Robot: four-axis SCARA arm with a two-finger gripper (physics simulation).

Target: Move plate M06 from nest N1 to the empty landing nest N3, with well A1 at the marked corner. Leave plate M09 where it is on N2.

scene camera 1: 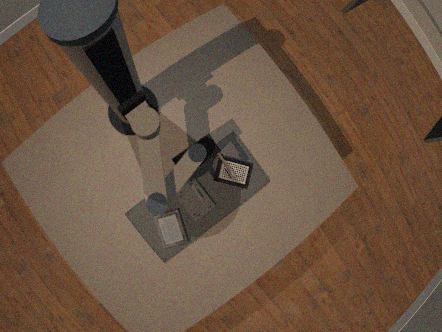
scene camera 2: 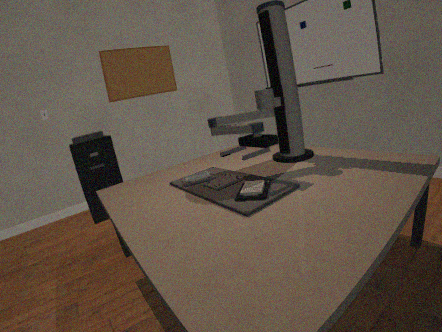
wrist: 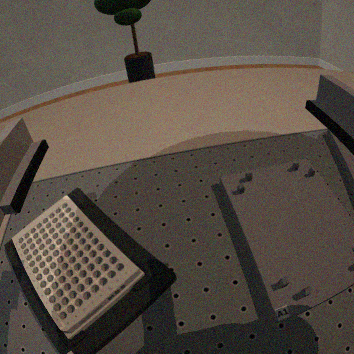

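A white many-welled plate (scene camera 1: 240, 173) (scene camera 2: 253, 187) (wrist: 70, 255) sits in a black nest (wrist: 161, 274). A pale plate (scene camera 1: 171, 230) (scene camera 2: 199, 176) sits in a grey nest at the other end of the board. I cannot read the labels that tell M06 from M09. The empty nest (scene camera 1: 200, 204) (scene camera 2: 220, 181) (wrist: 295, 230) lies between them, with small corner posts and an A1 tag (wrist: 282, 312). My gripper (scene camera 1: 219, 188) (scene camera 2: 232, 156) (wrist: 179, 99) is wide open, well above the board. In scene camera 1 one finger overlaps the white plate; the other lies over the empty nest.
The dark perforated board (scene camera 1: 145, 217) (scene camera 2: 272, 201) (wrist: 190, 200) lies on the beige table (scene camera 1: 280, 215) (scene camera 2: 280, 250) (wrist: 190, 115). The arm's column (scene camera 1: 77, 20) (scene camera 2: 290, 75) stands behind it. Arm shadows darken parts of the board. A filing cabinet (scene camera 2: 97, 175) and a potted plant (wrist: 140, 67) stand beyond the table.
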